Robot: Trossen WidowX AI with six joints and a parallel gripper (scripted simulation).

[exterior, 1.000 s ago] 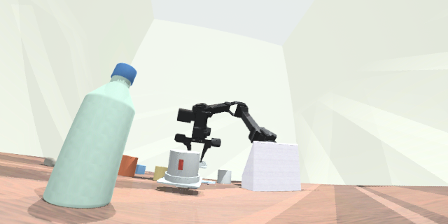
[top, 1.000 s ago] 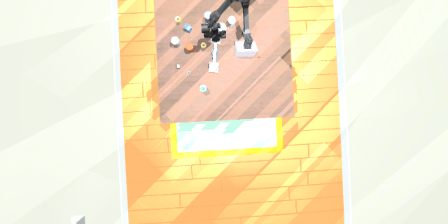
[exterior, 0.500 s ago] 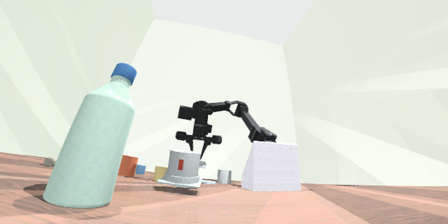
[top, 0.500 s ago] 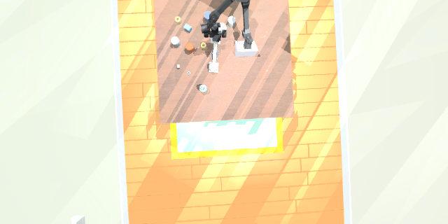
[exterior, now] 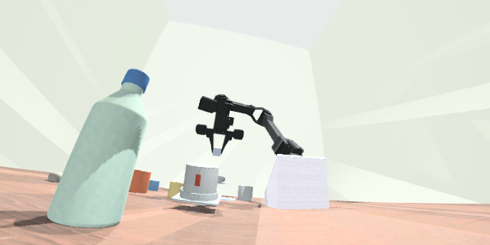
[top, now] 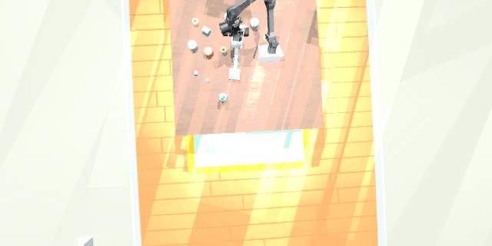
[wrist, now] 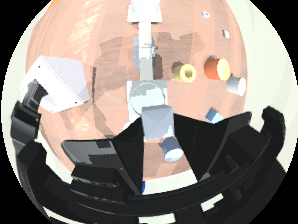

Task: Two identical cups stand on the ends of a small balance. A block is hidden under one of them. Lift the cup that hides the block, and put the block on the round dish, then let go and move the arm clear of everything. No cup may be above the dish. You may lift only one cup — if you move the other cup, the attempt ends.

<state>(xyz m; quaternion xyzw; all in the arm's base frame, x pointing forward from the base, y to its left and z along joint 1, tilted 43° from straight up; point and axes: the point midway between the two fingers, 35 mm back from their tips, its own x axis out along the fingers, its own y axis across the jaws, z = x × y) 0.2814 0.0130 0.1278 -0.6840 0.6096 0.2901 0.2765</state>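
My gripper tip is 170 mm above the round white dish, 140 mm to the left of it and 40 mm past it. From my gripper tip the other things lie so: small balance (150 mm below, 120 mm to the left, 10 mm ahead); then pale block (10 mm above); then blue-based cup (210 mm to the right, 130 mm below, 70 mm ahead).
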